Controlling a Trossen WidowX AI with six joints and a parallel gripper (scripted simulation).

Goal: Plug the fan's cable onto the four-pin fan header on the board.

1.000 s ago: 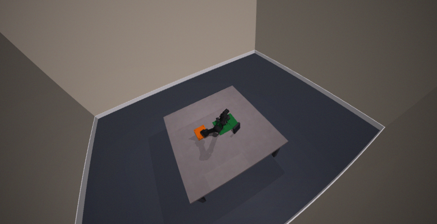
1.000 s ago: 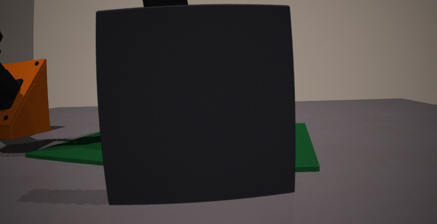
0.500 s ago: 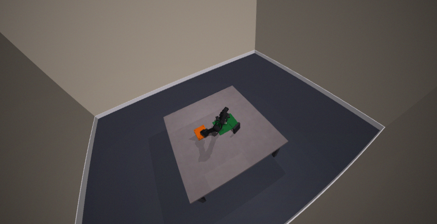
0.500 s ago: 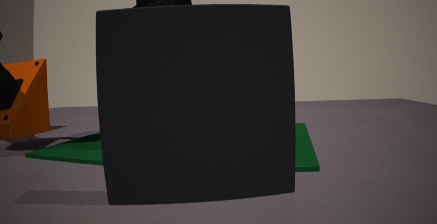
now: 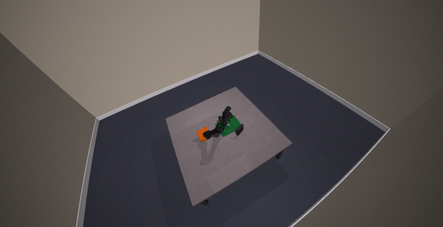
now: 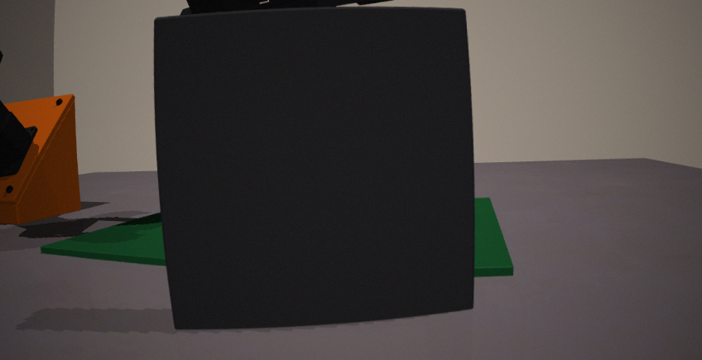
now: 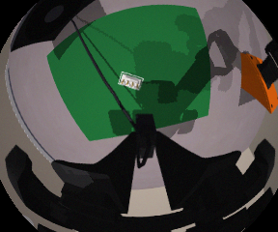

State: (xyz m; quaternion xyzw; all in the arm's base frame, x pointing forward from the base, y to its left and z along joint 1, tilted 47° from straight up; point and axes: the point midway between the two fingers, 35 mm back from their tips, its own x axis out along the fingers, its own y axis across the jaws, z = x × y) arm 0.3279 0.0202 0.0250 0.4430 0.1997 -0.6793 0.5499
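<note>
Right now the four-pin fan header is 10 cm below my gripper tip, 3 cm to the right of it and 1 cm ahead of it. The rest, counted from my gripper tip: green board: 11 cm below, 4 cm to the right, 1 cm ahead; dark fan plug: 1 cm to the left; black fan: 21 cm to the right, 5 cm ahead, 4 cm below.
</note>
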